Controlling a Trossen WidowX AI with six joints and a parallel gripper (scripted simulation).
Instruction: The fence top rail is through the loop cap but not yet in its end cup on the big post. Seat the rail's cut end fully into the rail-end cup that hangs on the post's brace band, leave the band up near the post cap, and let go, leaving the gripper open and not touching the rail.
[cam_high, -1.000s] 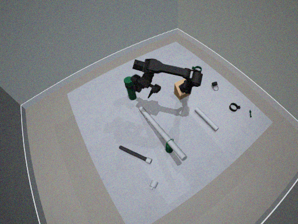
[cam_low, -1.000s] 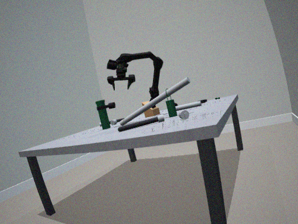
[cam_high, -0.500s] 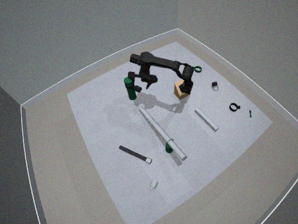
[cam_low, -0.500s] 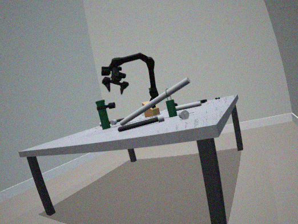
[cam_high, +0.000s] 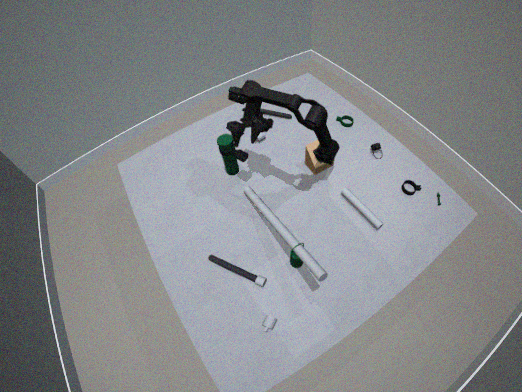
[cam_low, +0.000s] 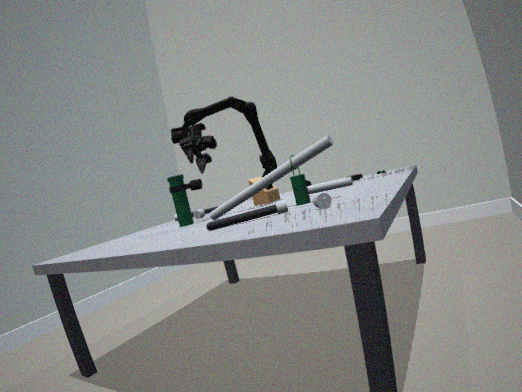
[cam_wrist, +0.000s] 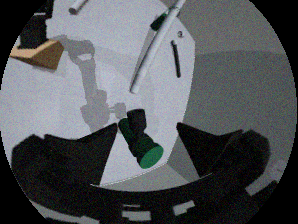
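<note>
Right now my gripper tip is 6 cm above the rail-end cup, 3 cm to the left of it and 2 cm short of it. From my gripper tip the other things lie so: small green post (44 cm to the left, 11 cm below, 9 cm ahead); short white pipe (43 cm to the left, 27 cm behind, 20 cm below).
</note>
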